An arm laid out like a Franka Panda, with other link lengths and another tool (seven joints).
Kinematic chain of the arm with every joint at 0, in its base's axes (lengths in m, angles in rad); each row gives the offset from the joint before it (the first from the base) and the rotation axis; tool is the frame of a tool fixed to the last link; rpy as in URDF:
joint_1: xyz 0 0 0.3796 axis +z
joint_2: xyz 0 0 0 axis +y
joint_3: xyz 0 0 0.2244 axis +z
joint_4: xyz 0.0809 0 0 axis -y
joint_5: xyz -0.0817 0 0.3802 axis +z
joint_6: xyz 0 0 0 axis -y
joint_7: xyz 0.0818 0 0 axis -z
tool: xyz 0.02 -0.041 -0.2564 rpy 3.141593 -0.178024 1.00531
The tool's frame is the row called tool.
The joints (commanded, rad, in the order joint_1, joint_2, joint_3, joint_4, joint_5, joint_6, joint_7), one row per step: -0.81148, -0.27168, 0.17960, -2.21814, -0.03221, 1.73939, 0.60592; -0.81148, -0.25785, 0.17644, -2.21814, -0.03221, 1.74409, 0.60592; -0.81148, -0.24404, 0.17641, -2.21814, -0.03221, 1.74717, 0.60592; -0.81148, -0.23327, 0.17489, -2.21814, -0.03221, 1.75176, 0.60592; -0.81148, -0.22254, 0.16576, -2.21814, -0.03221, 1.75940, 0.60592; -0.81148, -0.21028, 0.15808, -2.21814, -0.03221, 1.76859, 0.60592; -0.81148, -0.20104, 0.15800, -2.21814, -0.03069, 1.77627, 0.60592; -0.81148, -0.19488, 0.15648, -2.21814, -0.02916, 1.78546, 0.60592; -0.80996, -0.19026, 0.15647, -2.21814, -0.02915, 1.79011, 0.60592; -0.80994, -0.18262, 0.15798, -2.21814, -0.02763, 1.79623, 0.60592; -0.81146, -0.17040, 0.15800, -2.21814, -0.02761, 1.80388, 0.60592; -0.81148, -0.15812, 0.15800, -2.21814, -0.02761, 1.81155, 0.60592; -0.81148, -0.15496, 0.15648, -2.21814, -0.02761, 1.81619, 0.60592; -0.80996, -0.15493, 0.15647, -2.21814, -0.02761, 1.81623, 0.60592
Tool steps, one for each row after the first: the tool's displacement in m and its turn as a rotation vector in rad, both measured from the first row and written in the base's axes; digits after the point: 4 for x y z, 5 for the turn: -0.0007, -0.0007, -0.0058, 0.00785, 0.00513, -0.00269; -0.0010, -0.0002, -0.0116, 0.01606, 0.01215, -0.00250; -0.0012, -0.0005, -0.0161, 0.02143, 0.01560, -0.00365; -0.0028, -0.0034, -0.0206, 0.02619, 0.01526, -0.01199; -0.0039, -0.0060, -0.0257, 0.03080, 0.01508, -0.01886; -0.0029, -0.0062, -0.0296, 0.03400, 0.01447, -0.01910; -0.0017, -0.0072, -0.0323, 0.03429, 0.01028, -0.02065; -0.0006, -0.0071, -0.0342, 0.03485, 0.00978, -0.01887; 0.0007, -0.0066, -0.0375, 0.03759, 0.00956, -0.01770; 0.0008, -0.0072, -0.0427, 0.04187, 0.01187, -0.01883; 0.0013, -0.0072, -0.0479, 0.04616, 0.01424, -0.01849; 0.0015, -0.0081, -0.0492, 0.04586, 0.01250, -0.01973; 0.0020, -0.0076, -0.0492, 0.04585, 0.01252, -0.01822
